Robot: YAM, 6 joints.
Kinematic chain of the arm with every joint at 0, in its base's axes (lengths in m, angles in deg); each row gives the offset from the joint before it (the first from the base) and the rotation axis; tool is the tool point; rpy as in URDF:
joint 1: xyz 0 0 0.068 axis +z
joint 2: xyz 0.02 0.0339 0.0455 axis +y
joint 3: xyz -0.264 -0.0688 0 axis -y
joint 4: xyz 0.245 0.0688 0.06 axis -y
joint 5: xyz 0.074 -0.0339 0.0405 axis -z
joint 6: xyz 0.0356 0 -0.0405 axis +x
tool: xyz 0 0 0 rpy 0 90 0
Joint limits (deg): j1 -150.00..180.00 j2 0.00..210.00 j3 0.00..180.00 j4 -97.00..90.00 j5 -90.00..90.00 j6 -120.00..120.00
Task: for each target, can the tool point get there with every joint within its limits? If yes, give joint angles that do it. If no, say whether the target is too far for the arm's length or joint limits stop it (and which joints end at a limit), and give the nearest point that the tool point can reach.
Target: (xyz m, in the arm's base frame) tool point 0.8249 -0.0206 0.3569
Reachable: no: too far | nearest point 0.6189 -0.0155 0.2946 | short by 0.215 m
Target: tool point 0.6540 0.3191 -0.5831
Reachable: no: too far | nearest point 0.4338 0.2117 -0.2944 | short by 0.379 m
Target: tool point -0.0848 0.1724 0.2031
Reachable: yes | joints 119.93 57.76 32.97 -27.96 20.55 43.99
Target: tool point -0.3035 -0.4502 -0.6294
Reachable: no: too far | nearest point -0.2268 -0.3364 -0.3445 | short by 0.316 m
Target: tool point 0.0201 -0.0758 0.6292
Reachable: yes | joints -96.47 58.96 105.48 1.18 -53.33 19.92
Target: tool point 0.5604 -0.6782 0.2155
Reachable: no: too far | nearest point 0.4086 -0.4945 0.1872 | short by 0.240 m
